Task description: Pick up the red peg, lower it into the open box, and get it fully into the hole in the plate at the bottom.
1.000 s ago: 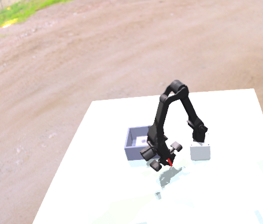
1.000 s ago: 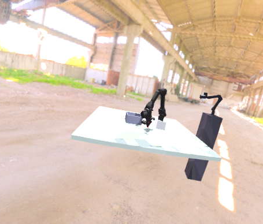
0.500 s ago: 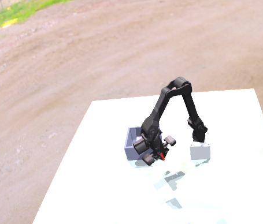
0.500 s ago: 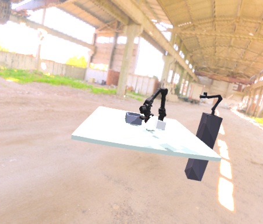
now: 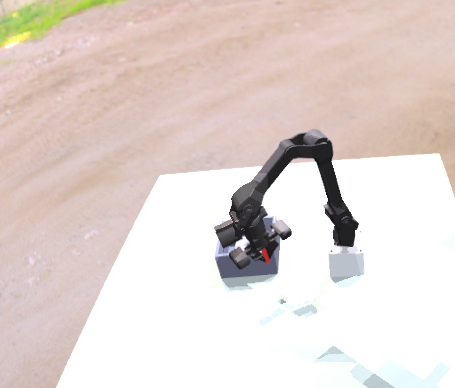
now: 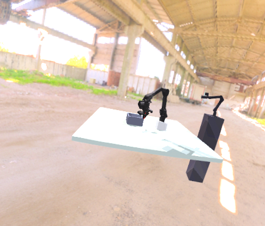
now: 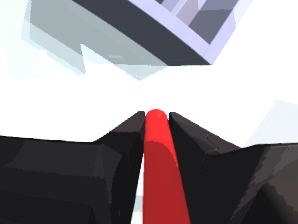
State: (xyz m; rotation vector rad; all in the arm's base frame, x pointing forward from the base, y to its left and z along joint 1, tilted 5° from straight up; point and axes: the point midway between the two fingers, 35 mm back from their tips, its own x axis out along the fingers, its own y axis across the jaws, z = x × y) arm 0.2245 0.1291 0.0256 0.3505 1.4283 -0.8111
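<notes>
The red peg lies 30 mm above my gripper tip and 10 mm to the left of it. From my gripper tip the other things lie so: grey box: 120 mm to the right, 110 mm ahead, 80 mm below.
</notes>
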